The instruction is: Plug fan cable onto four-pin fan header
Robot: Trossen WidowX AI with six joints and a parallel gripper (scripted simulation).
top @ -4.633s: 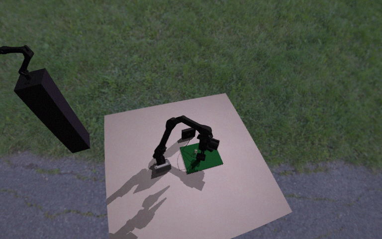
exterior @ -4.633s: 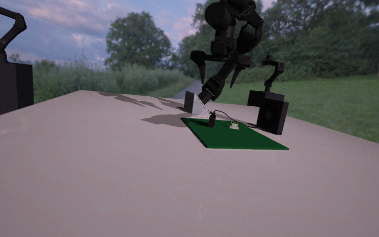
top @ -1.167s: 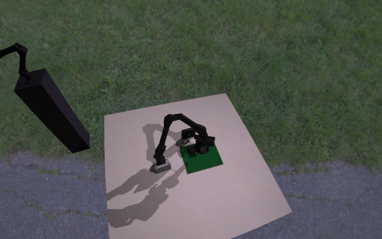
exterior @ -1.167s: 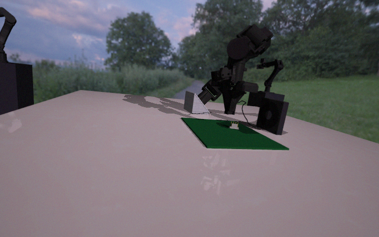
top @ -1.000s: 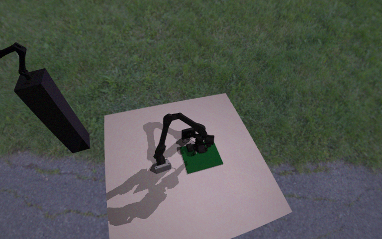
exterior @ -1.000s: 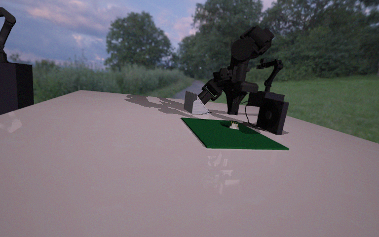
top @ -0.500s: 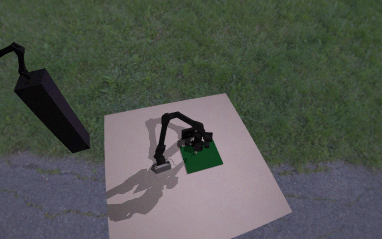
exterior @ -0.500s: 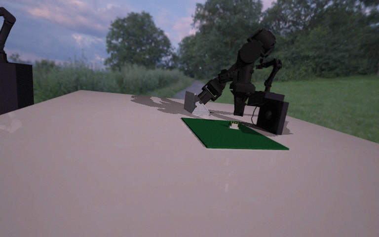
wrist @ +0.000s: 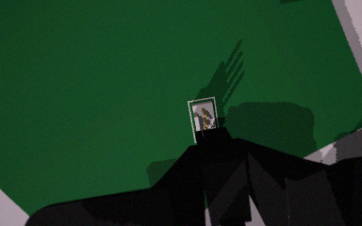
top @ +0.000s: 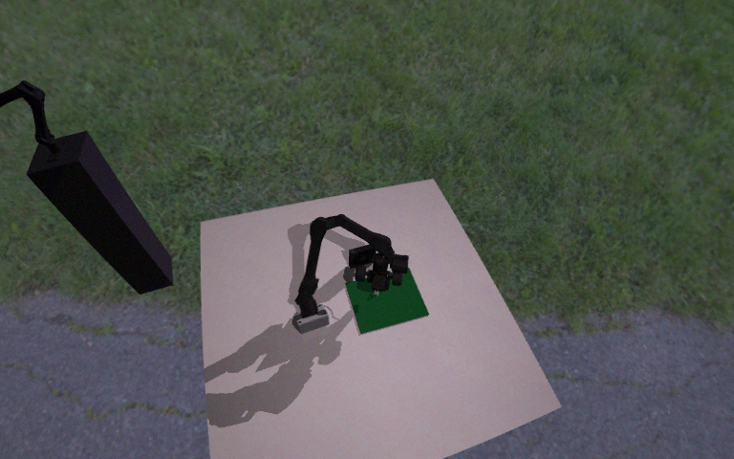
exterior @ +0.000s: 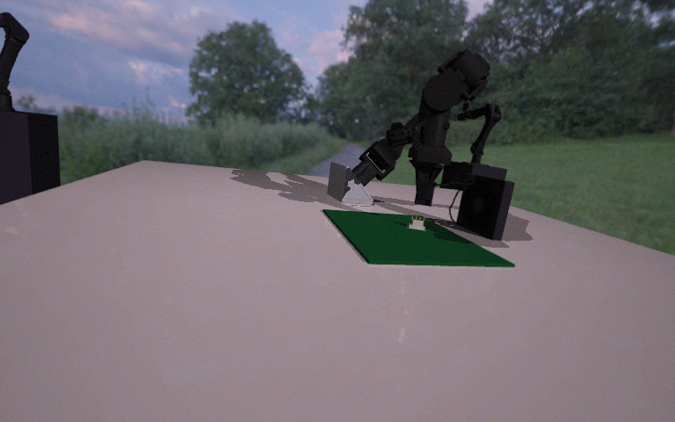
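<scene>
Right now the black fan plug is 1 cm to the left of my gripper tip and 1 cm above it. From my gripper tip the other things lie so: black fan: 16 cm to the left, 1 cm below; then green board: 8 cm below, 4 cm to the right, 3 cm ahead; then pale fan header: 7 cm below.
</scene>
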